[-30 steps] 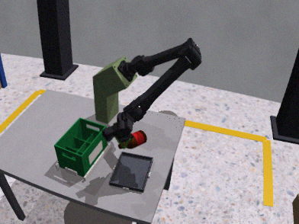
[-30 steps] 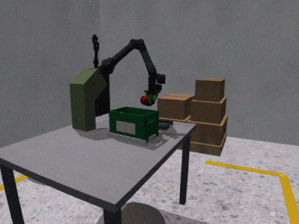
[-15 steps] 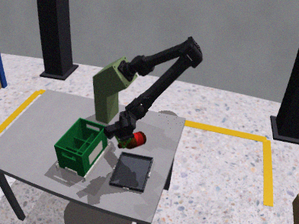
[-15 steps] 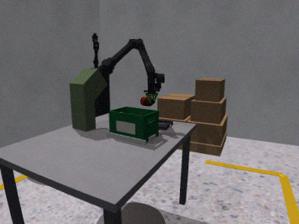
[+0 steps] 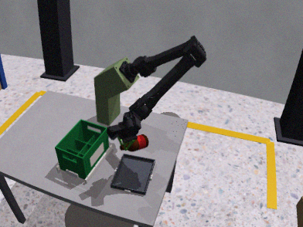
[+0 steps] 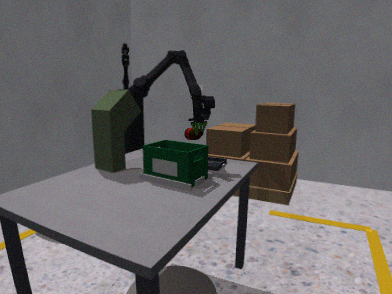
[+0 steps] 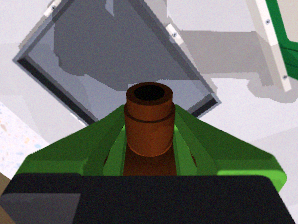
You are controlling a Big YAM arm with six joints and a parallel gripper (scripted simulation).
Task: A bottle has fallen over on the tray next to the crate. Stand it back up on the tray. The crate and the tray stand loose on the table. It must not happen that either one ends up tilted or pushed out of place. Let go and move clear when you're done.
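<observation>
The brown bottle lies 40 mm behind my hand, 30 mm to the left of it and 10 mm below it. The rest, counted from my hand: green crate (260 mm to the right, 110 mm below, 20 mm behind); then dark tray (180 mm below, 50 mm to the left).
</observation>
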